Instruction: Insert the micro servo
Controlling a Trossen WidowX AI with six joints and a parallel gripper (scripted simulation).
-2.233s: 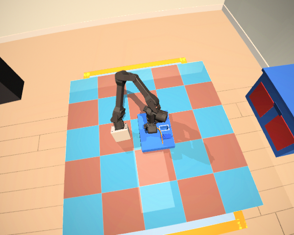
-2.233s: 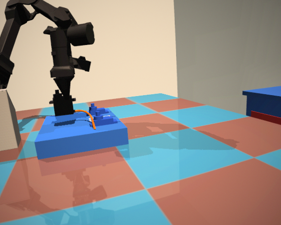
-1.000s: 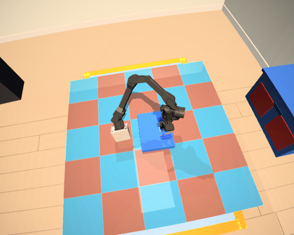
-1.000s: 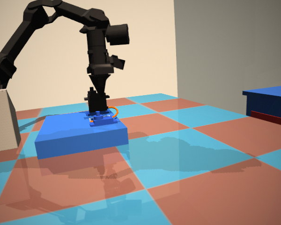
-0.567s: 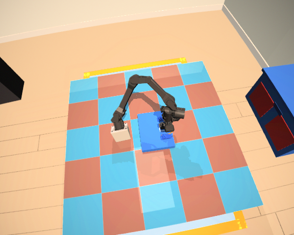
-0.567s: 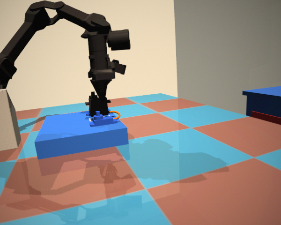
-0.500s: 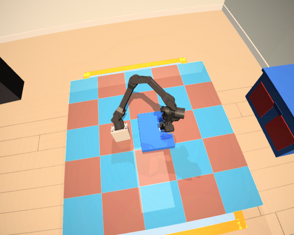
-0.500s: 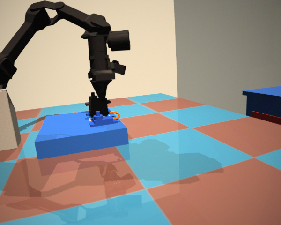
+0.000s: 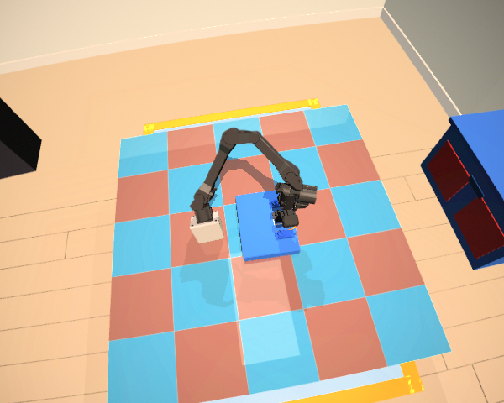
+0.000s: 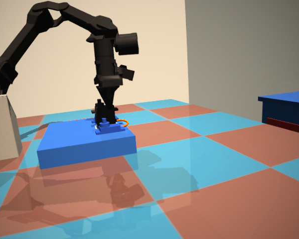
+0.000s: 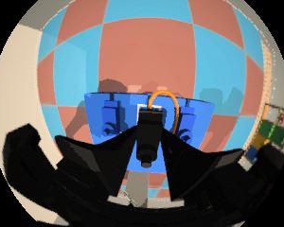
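My gripper tip is now 12 cm past the blue deck, 1 cm to the right of it and 8 cm above it.
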